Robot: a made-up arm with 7 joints. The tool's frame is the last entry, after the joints.
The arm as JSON. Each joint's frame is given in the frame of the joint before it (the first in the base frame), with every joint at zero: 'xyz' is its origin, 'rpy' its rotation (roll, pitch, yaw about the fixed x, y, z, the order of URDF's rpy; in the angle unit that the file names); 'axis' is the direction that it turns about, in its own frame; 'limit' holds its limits. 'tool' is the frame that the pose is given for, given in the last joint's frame.
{
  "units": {
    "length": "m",
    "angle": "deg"
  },
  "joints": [
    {
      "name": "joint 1",
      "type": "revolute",
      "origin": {
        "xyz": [
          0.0,
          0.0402,
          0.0
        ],
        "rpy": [
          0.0,
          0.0,
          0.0
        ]
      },
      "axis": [
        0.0,
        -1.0,
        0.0
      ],
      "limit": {
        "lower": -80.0,
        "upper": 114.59
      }
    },
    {
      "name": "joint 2",
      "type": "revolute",
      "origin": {
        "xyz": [
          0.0,
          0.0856,
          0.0
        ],
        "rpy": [
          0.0,
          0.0,
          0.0
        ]
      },
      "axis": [
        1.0,
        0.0,
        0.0
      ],
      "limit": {
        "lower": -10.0,
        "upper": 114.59
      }
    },
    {
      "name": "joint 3",
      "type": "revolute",
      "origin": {
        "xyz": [
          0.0,
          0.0,
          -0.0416
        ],
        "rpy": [
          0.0,
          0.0,
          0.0
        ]
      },
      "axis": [
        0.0,
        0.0,
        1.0
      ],
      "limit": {
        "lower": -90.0,
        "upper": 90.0
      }
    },
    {
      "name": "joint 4",
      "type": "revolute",
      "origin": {
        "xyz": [
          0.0,
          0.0,
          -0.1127
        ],
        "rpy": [
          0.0,
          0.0,
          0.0
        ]
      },
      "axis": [
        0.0,
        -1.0,
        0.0
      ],
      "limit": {
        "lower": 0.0,
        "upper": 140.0
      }
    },
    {
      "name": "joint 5",
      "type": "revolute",
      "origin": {
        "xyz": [
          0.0,
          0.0,
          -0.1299
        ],
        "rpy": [
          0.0,
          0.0,
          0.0
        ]
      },
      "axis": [
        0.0,
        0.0,
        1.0
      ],
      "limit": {
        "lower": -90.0,
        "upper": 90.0
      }
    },
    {
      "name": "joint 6",
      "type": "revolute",
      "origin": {
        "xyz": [
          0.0,
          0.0,
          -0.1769
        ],
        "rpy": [
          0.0,
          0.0,
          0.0
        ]
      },
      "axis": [
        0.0,
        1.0,
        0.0
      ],
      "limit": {
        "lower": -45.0,
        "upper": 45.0
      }
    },
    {
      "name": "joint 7",
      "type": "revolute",
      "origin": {
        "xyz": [
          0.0,
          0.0,
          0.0
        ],
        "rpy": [
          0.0,
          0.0,
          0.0
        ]
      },
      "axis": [
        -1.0,
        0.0,
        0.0
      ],
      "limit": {
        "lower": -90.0,
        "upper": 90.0
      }
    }
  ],
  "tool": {
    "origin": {
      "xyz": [
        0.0,
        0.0,
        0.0
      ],
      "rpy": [
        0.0,
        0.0,
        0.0
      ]
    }
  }
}
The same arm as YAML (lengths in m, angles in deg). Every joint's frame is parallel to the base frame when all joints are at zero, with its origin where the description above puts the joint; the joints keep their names.
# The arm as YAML. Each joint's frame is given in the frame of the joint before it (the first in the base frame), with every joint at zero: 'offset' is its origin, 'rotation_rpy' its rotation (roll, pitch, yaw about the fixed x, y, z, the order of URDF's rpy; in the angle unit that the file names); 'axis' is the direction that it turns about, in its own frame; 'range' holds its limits. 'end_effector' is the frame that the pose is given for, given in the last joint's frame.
length_unit: m
angle_unit: deg
chain:
  - id: joint 1
    offset: [0.0, 0.0402, 0.0]
    rotation_rpy: [0.0, 0.0, 0.0]
    axis: "-y"
    range: [-80.0, 114.59]
  - id: joint 2
    offset: [0.0, 0.0856, 0.0]
    rotation_rpy: [0.0, 0.0, 0.0]
    axis: "+x"
    range: [-10.0, 114.59]
  - id: joint 3
    offset: [0.0, 0.0, -0.0416]
    rotation_rpy: [0.0, 0.0, 0.0]
    axis: "+z"
    range: [-90.0, 90.0]
  - id: joint 4
    offset: [0.0, 0.0, -0.1127]
    rotation_rpy: [0.0, 0.0, 0.0]
    axis: "-y"
    range: [0.0, 140.0]
  - id: joint 5
    offset: [0.0, 0.0, -0.1299]
    rotation_rpy: [0.0, 0.0, 0.0]
    axis: "+z"
    range: [-90.0, 90.0]
  - id: joint 6
    offset: [0.0, 0.0, -0.1769]
    rotation_rpy: [0.0, 0.0, 0.0]
    axis: "+y"
    range: [-45.0, 45.0]
  - id: joint 7
    offset: [0.0, 0.0, 0.0]
    rotation_rpy: [0.0, 0.0, 0.0]
    axis: "-x"
    range: [-90.0, 90.0]
end_effector:
  offset: [0.0, 0.0, 0.0]
  rotation_rpy: [0.0, 0.0, 0.0]

